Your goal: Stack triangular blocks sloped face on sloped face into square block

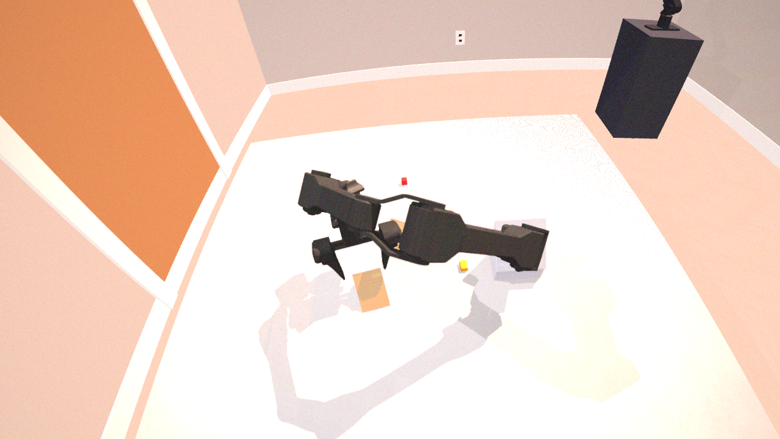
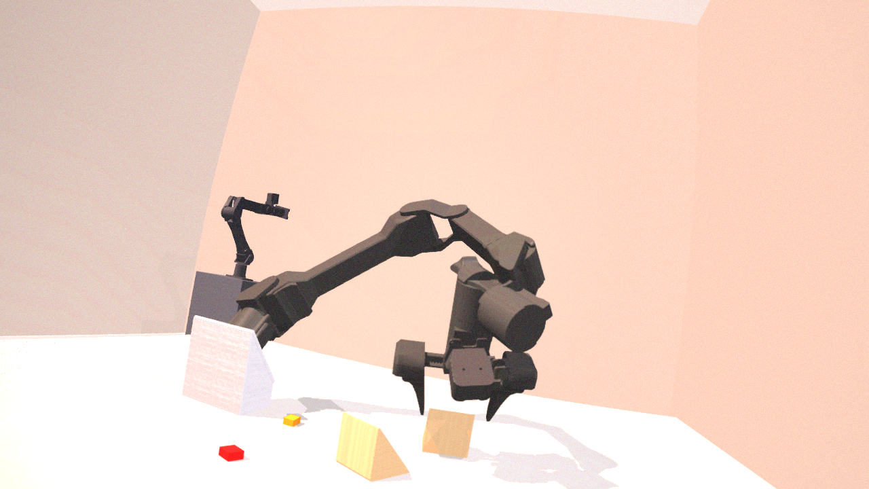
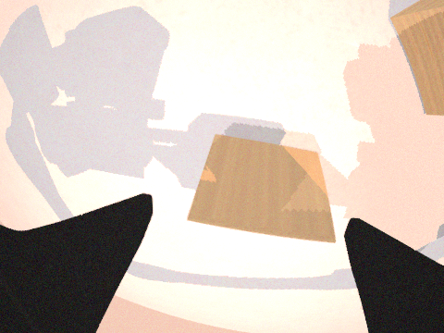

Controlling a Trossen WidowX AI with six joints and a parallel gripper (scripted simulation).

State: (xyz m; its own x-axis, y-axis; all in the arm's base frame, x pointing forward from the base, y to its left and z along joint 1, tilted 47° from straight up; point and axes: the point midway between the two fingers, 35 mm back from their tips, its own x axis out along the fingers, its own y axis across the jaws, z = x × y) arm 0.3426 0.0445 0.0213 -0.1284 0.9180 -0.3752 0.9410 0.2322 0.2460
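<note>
My gripper tip is 40 mm above the wooden triangular block, 10 mm to the right of it and 10 mm past it. The rest, counted from my gripper tip: yellow cube 220 mm behind, 50 mm to the right, 50 mm below.
</note>
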